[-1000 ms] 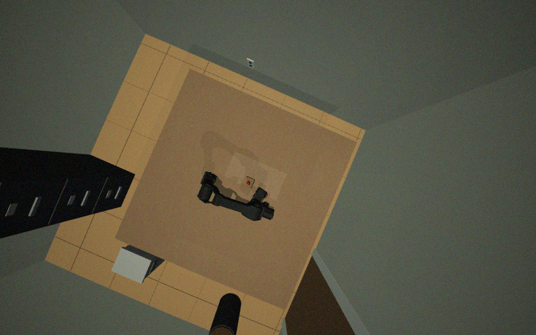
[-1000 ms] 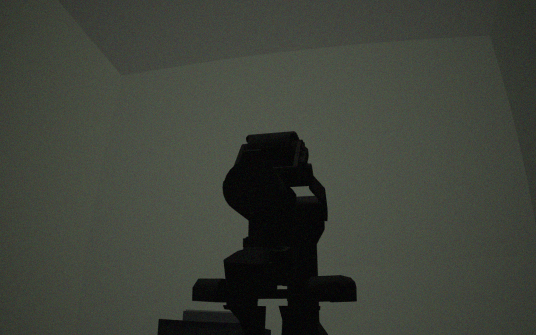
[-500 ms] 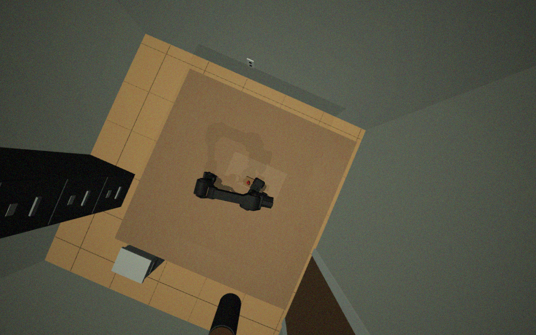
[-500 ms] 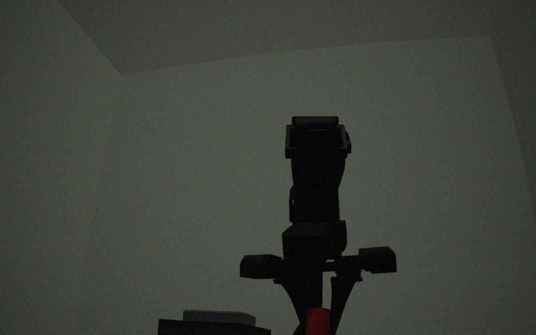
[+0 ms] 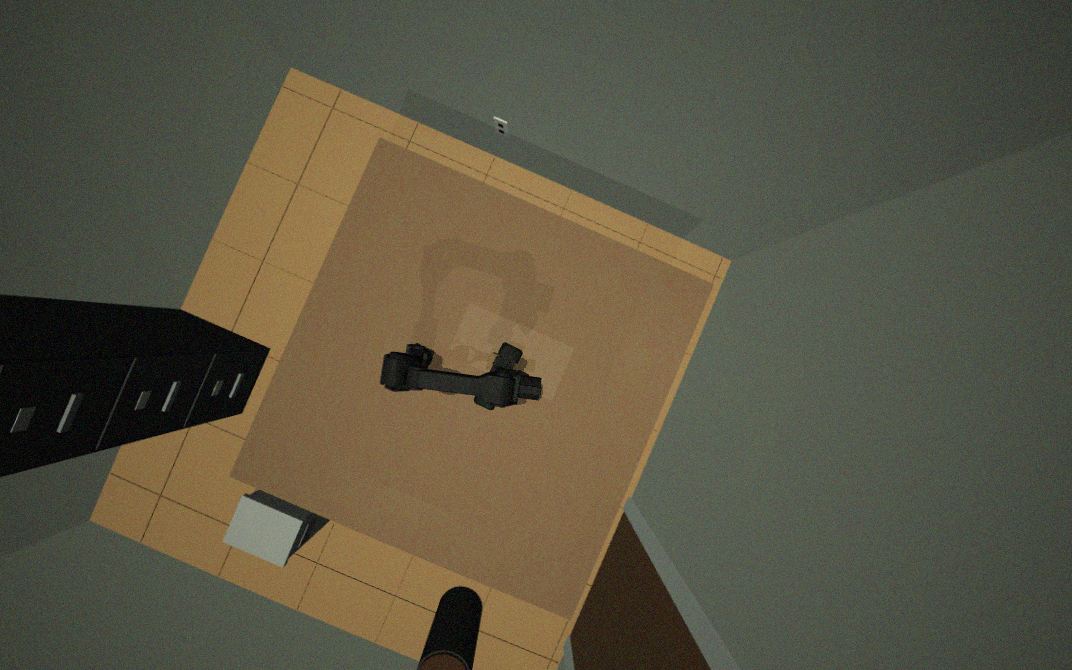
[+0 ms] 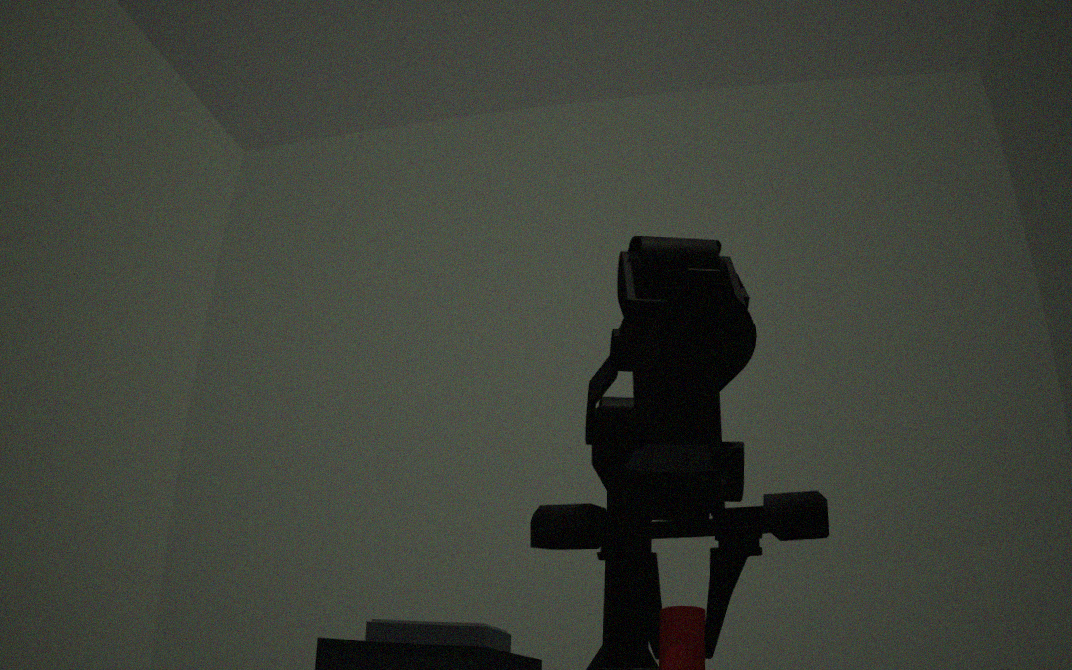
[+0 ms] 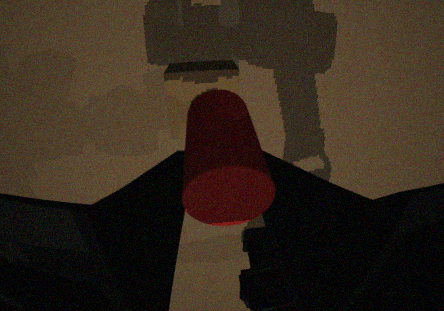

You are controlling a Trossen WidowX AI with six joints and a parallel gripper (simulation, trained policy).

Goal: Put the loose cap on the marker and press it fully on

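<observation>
The tan holder block is 2 cm behind my gripper tip, 1 cm to the left of it and 12 cm below it. Also, from my gripper tip: red cap (1 cm ahead, 1 cm above).
</observation>
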